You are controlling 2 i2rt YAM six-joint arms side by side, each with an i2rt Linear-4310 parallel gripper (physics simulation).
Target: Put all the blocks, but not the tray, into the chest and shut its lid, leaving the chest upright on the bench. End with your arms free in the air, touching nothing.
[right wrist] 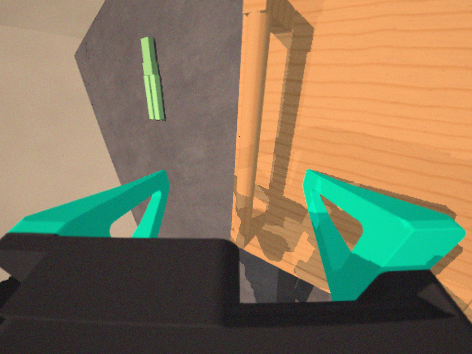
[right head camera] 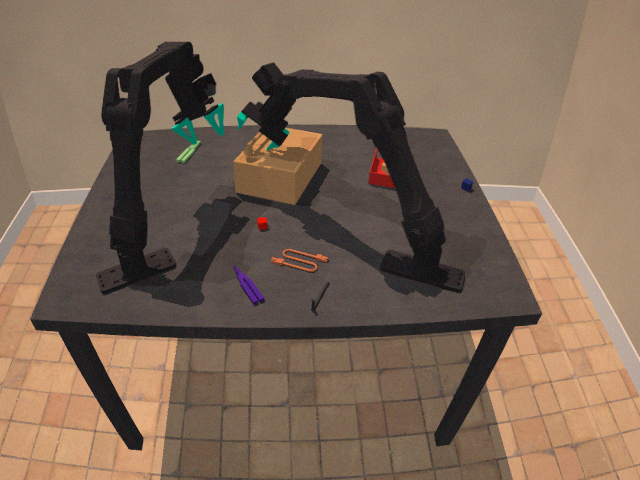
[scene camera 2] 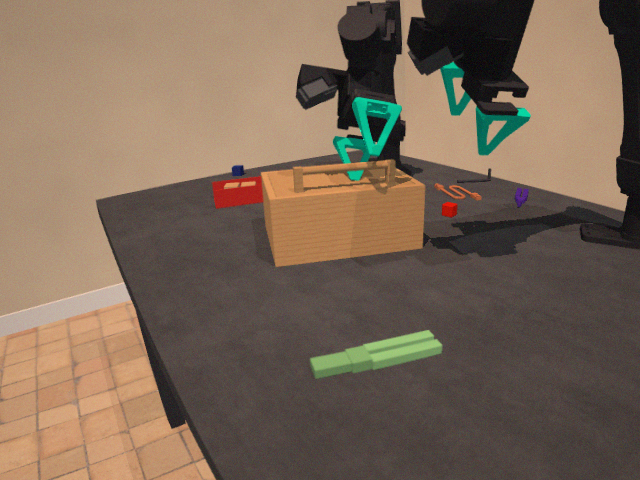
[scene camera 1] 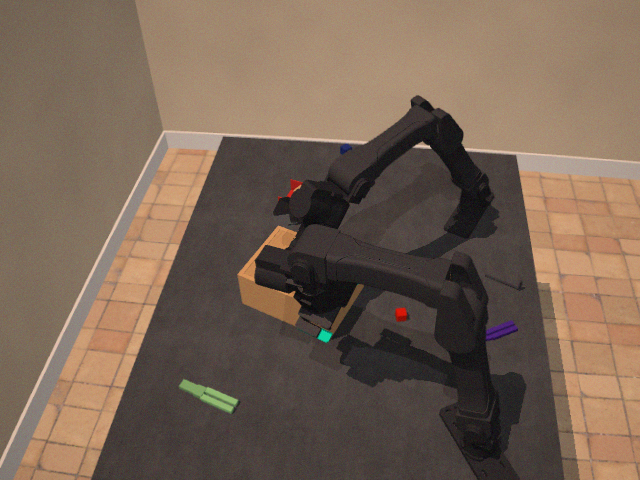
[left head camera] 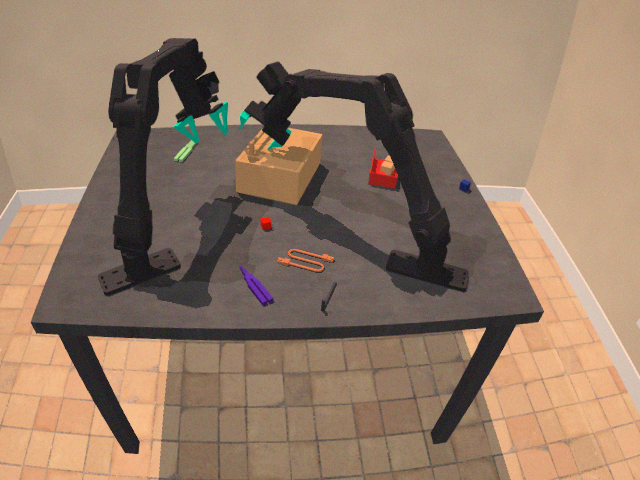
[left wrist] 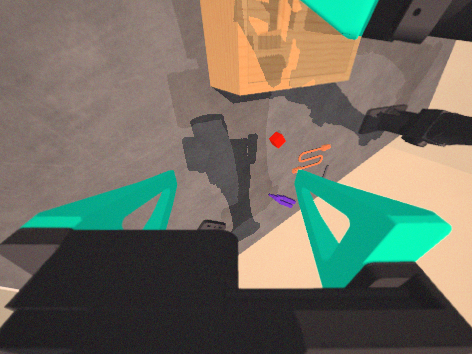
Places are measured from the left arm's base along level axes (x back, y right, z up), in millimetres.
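Pixels of known places: left gripper, between the fingertips: (right head camera: 208, 139) (scene camera 2: 468, 133) (scene camera 1: 336, 310) (left head camera: 211, 138) (left wrist: 235, 176); right gripper, between the fingertips: (right wrist: 236, 177) (right head camera: 253, 138) (scene camera 2: 363, 168) (left head camera: 254, 137); left arm's base, origin of its link: (right head camera: 135, 271) (scene camera 2: 637, 242) (scene camera 1: 477, 447) (left head camera: 138, 272); right arm's base, origin of its link: (right head camera: 423, 272) (scene camera 1: 469, 212) (left head camera: 427, 271) (left wrist: 382, 118).
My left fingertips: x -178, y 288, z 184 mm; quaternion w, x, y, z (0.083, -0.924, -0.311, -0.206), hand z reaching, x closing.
For each thing: its top centre in the pictures, then the offset to it from my left fingertips. "pt": a spot on its surface instead.
- bar handle, a spot on its surface: (right wrist: 255, 75) pt dx -64, dy +199, dz -48 mm
- red block, centre of its top: (scene camera 2: 449, 204) (left wrist: 280, 141) (scene camera 1: 401, 311) (left head camera: 266, 219) (right head camera: 262, 220) dx +184, dy +58, dz -162 mm
- blue block, centre of its top: (scene camera 2: 237, 166) (right head camera: 467, 181) (scene camera 1: 346, 146) (left head camera: 465, 182) dx +315, dy +669, dz -159 mm
- red tray, centre of its top: (scene camera 2: 246, 182) (right head camera: 386, 161) (left head camera: 385, 161) dx +132, dy +493, dz -145 mm
- light green tool, centre of its top: (scene camera 2: 376, 350) (right wrist: 149, 80) (scene camera 1: 207, 393) (left head camera: 186, 148) (right head camera: 189, 149) dx -278, dy +26, dz -172 mm
- orange cable, centre of its top: (scene camera 2: 456, 189) (left head camera: 306, 258) (right head camera: 299, 258) (left wrist: 312, 159) dx +339, dy +75, dz -175 mm
- purple tool, centre of its top: (left head camera: 253, 282) (right head camera: 246, 281) (scene camera 2: 521, 195) (scene camera 1: 491, 333) (left wrist: 282, 200) dx +347, dy -68, dz -174 mm
- dark angled rod, centre of its top: (right head camera: 320, 286) (left head camera: 330, 286) (scene camera 1: 505, 274) (scene camera 2: 474, 169) dx +459, dy +55, dz -152 mm
The wooden chest (left head camera: 266, 181) (right head camera: 263, 183) (scene camera 1: 266, 299) (scene camera 2: 346, 227) stands upright; its lid (right wrist: 400, 100) looks shut, with a bar handle (scene camera 2: 341, 167) (right wrist: 255, 75) along one edge. A red block (left head camera: 265, 223) (right head camera: 262, 223) (scene camera 1: 401, 314) (scene camera 2: 449, 209) (left wrist: 277, 140) and a blue block (left head camera: 465, 185) (right head camera: 467, 184) (scene camera 1: 345, 148) (scene camera 2: 237, 170) lie on the bench. Wooden blocks (left head camera: 387, 165) (scene camera 2: 231, 185) sit in the red tray (left head camera: 382, 179) (scene camera 2: 237, 195). My right gripper (left head camera: 256, 137) (scene camera 2: 364, 166) (right wrist: 236, 177) is open above the handle. My left gripper (left head camera: 210, 138) (scene camera 2: 470, 134) (left wrist: 235, 176) is open in the air. The chest's inside is hidden.
A light green tool (scene camera 1: 209, 396) (scene camera 2: 376, 353) lies behind the chest. An orange cable (left head camera: 306, 260), a purple tool (left head camera: 256, 287) and a dark angled rod (left head camera: 328, 296) lie near the front edge. My right arm passes over beside the tray and partly hides it in the head views.
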